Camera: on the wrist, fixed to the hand. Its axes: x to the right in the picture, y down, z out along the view.
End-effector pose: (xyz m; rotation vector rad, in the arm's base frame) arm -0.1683 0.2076 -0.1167 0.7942 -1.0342 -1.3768
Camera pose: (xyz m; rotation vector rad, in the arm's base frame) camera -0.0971 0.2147 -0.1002 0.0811 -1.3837 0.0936
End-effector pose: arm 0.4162 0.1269 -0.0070 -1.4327 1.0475 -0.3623
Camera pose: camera 0.3498 0.1067 -0.0312 -0.0936 1.6572 0.5278
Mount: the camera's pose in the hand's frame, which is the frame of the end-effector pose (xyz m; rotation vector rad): -0.0114 0.0432 -0.0583 0.3441 0.0117 1.5014
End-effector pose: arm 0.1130 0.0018 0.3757 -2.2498 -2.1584 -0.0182
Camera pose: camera 0.1562 -0.0128 0.4333 -2.8669 -0.0234 0.3133
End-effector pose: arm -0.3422 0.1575 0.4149 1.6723 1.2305 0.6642
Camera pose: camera -0.3760 0.1647 0.4797 2.7522 -0.1774 1.3283
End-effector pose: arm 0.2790 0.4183 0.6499 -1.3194 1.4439 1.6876
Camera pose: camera 0.2641 0.3536 0.6812 -0.1483 -2.3436 -1.5803
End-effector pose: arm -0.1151 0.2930 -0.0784 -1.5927 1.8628 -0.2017
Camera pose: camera -0.1835 0.2966 -0.0519 0.2519 2.3357 0.1462
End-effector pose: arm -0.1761 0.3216 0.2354 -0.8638 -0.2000 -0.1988
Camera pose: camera -0.1707 0.3052 0.1640 -0.4865 0.4407 1.1985
